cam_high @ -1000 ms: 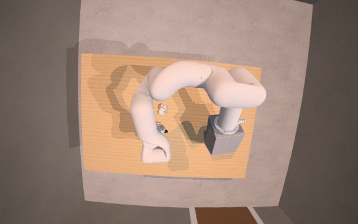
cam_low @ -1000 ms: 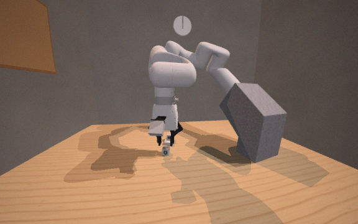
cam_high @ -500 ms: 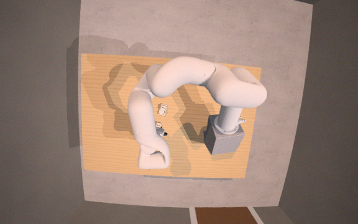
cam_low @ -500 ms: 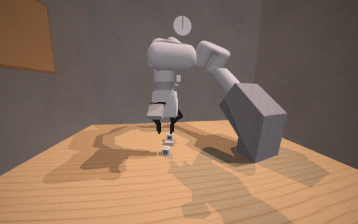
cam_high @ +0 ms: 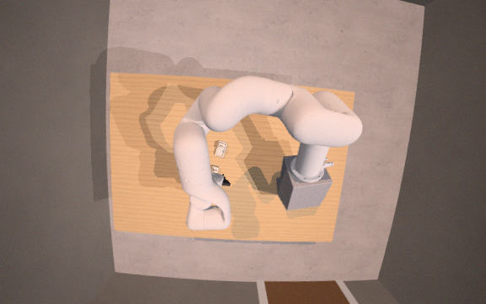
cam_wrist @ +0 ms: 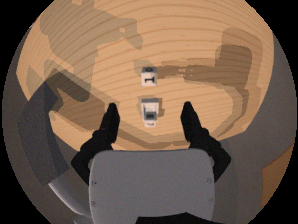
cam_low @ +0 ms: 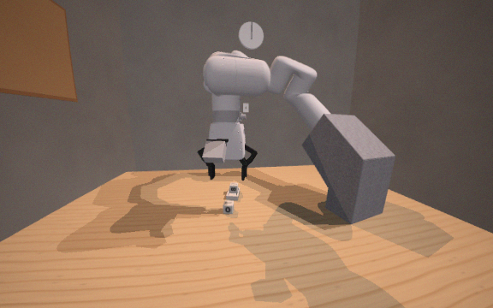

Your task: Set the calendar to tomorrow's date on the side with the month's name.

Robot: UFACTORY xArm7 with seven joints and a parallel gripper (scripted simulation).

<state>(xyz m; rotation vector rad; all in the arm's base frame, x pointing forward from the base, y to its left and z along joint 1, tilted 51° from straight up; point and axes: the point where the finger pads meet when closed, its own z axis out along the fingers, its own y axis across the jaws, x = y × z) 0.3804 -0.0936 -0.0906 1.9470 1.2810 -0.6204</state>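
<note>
Right now the white calendar tray is 40 mm behind my hand, 100 mm to the right of it and 110 mm below it.
</note>
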